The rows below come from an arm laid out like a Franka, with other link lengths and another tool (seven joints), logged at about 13 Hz.
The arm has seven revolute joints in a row. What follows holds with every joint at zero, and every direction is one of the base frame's.
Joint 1 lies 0.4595 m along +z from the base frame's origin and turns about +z.
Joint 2 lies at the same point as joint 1 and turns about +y.
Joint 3 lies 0.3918 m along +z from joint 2 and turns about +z.
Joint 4 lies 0.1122 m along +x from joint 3 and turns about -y.
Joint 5 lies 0.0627 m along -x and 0.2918 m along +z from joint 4 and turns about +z.
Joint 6 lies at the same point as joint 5 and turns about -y.
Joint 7 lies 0.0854 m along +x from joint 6 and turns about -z.
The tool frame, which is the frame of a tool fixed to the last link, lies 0.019 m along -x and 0.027 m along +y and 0.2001 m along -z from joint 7; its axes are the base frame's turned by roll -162.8, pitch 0 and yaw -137.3 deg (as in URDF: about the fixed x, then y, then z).
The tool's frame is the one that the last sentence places.
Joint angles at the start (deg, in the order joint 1, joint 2, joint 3, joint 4, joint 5, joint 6, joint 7): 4.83 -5.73 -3.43 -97.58 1.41 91.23 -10.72
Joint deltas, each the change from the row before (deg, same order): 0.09 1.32 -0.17 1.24 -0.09 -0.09 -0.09; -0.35 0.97 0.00 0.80 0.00 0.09 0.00; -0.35 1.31 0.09 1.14 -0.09 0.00 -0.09; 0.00 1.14 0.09 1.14 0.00 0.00 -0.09; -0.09 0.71 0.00 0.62 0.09 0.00 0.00; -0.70 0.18 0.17 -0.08 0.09 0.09 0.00; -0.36 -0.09 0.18 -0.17 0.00 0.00 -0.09; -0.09 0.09 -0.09 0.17 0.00 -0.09 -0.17
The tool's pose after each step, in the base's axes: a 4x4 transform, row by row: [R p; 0 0 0 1], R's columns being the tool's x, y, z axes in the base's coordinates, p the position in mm. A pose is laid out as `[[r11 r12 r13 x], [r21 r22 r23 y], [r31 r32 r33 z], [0 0 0 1]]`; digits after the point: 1 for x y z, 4 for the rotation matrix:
[[-0.5764 -0.7848 0.2277 433.7], [-0.8170 0.5583 -0.1440 36.4], [-0.0141 -0.2690 -0.9630 711.3], [0 0 0 1]]
[[-0.5815 -0.7817 0.2255 440.6], [-0.8134 0.5629 -0.1465 34.1], [-0.0124 -0.2686 -0.9632 708.9], [0 0 0 1]]
[[-0.5840 -0.7808 0.2223 449.3], [-0.8117 0.5644 -0.1501 32.2], [-0.0083 -0.2681 -0.9634 705.7], [0 0 0 1]]
[[-0.5814 -0.7825 0.2229 457.0], [-0.8136 0.5616 -0.1506 33.3], [-0.0073 -0.2689 -0.9631 703.6], [0 0 0 1]]
[[-0.5828 -0.7820 0.2211 461.7], [-0.8126 0.5631 -0.1502 33.1], [-0.0071 -0.2672 -0.9636 701.8], [0 0 0 1]]
[[-0.5904 -0.7775 0.2168 462.9], [-0.8071 0.5708 -0.1509 29.2], [-0.0064 -0.2641 -0.9645 700.0], [0 0 0 1]]
[[-0.5917 -0.7769 0.2153 462.1], [-0.8062 0.5720 -0.1511 27.7], [-0.0057 -0.2630 -0.9648 699.7], [0 0 0 1]]
[[-0.5918 -0.7769 0.2152 462.6], [-0.8061 0.5722 -0.1512 26.2], [-0.0057 -0.2629 -0.9648 699.9], [0 0 0 1]]

